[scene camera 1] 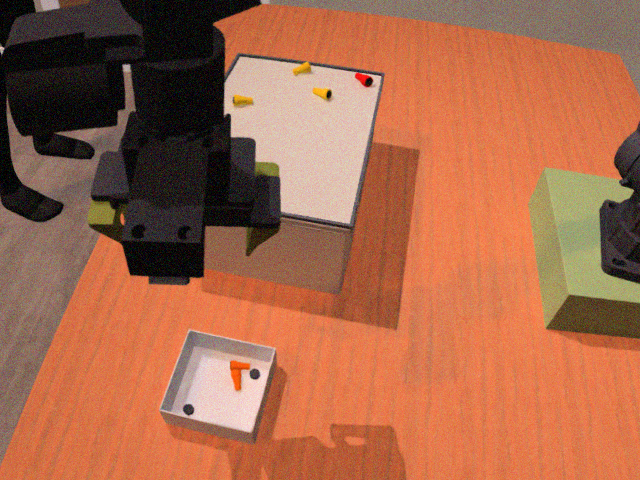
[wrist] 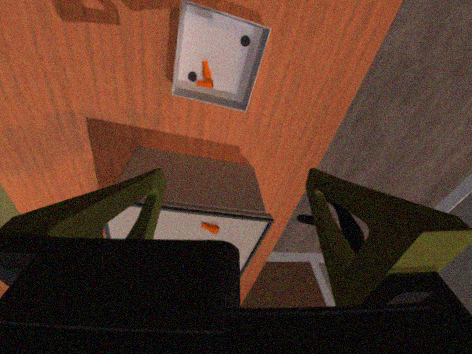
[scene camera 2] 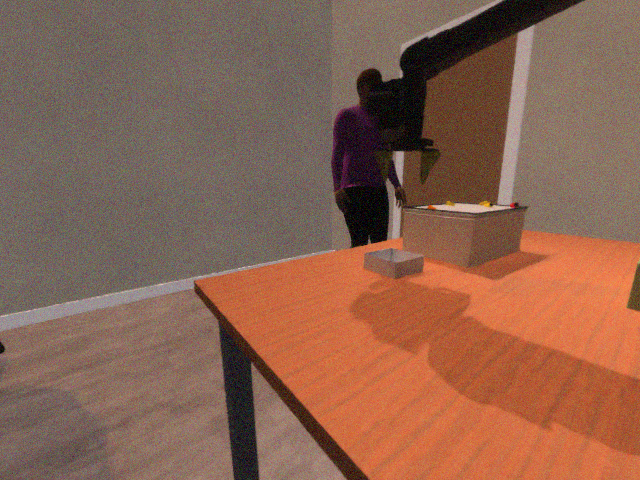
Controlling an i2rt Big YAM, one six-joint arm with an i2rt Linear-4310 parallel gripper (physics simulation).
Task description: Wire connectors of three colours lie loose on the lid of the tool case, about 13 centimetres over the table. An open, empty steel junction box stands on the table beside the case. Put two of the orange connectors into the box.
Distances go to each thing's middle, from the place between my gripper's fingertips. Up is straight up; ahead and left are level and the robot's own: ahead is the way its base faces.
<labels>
Now: hand 19 cm above the steel junction box (scene camera 1: 200,396), 4 cm to the right of it and 2 cm past it. From my hand the other things lie so: tool case (scene camera 1: 322,147) 27 cm to the right, 14 cm below, 2 cm ahead.
</labels>
